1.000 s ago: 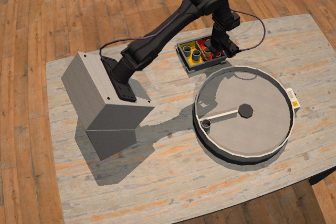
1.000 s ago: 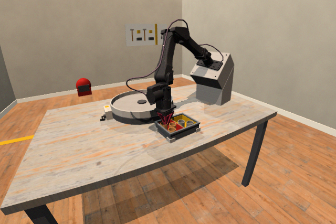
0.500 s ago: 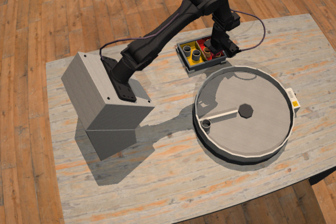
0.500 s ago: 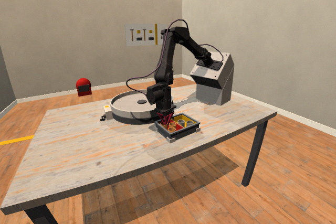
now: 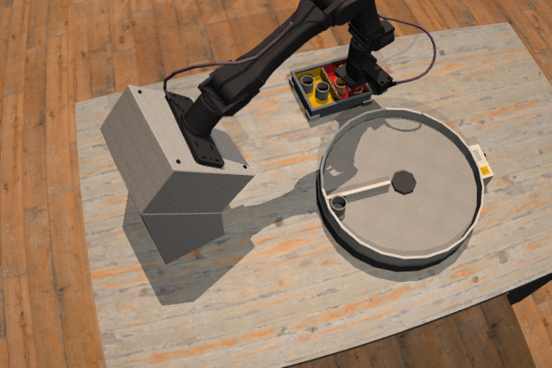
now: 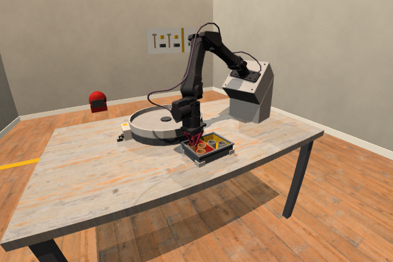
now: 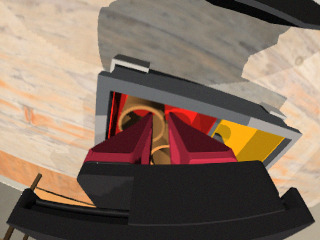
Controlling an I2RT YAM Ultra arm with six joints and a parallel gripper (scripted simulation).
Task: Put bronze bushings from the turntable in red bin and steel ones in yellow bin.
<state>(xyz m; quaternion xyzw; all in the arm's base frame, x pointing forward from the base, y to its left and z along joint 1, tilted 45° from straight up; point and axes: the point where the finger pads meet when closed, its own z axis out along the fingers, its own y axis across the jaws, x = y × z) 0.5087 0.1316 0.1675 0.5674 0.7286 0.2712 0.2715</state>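
The red bin lies 4 cm to the left of my hand and 2 cm below it. Round my hand: turntable 31 cm to the right, 1 cm behind, 1 cm above; then two-part bin tray 4 cm to the left, 4 cm behind, 2 cm below; then yellow bin 9 cm behind, 4 cm to the left, 2 cm below.
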